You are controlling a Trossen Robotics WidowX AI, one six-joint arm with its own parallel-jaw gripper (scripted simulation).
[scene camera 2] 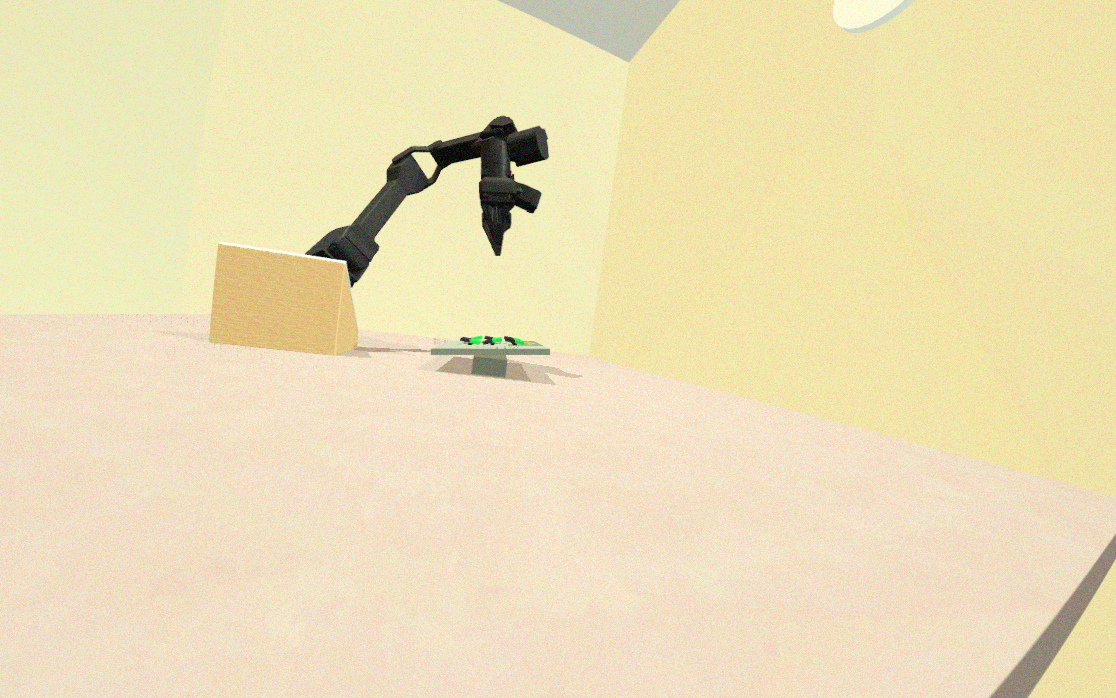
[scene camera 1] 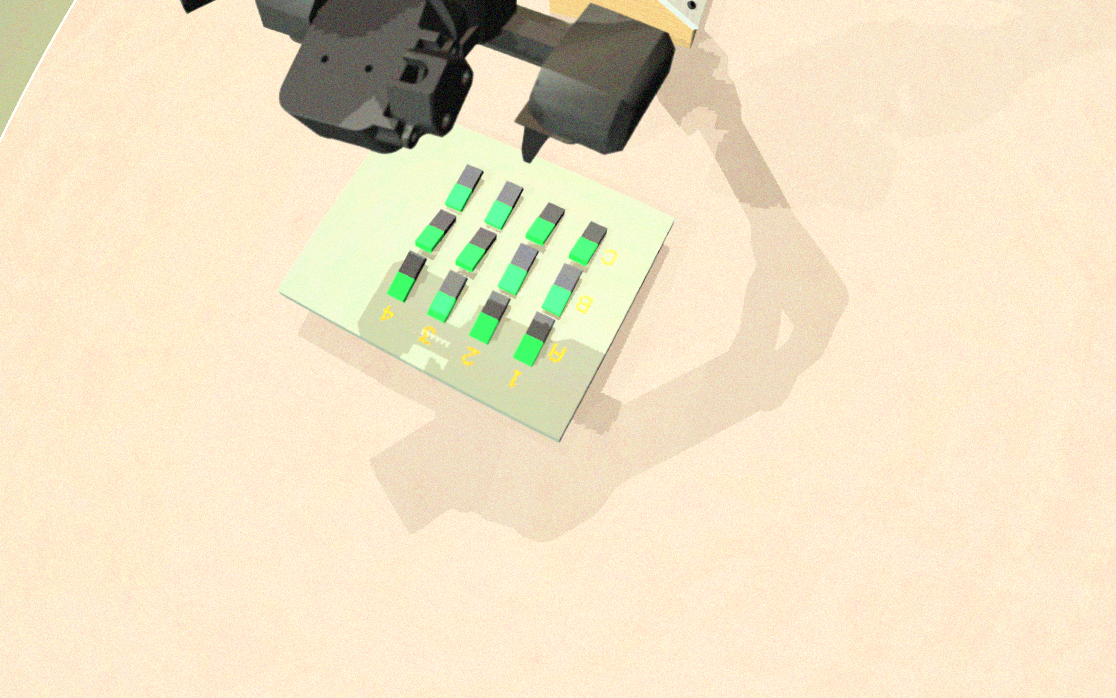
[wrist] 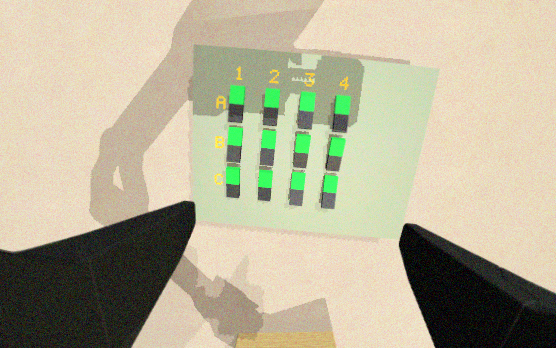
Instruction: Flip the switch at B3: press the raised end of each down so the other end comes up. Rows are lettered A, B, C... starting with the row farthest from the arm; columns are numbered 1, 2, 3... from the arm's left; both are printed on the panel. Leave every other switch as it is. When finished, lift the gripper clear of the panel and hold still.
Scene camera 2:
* my gripper
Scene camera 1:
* my gripper
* switch B3
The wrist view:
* my gripper
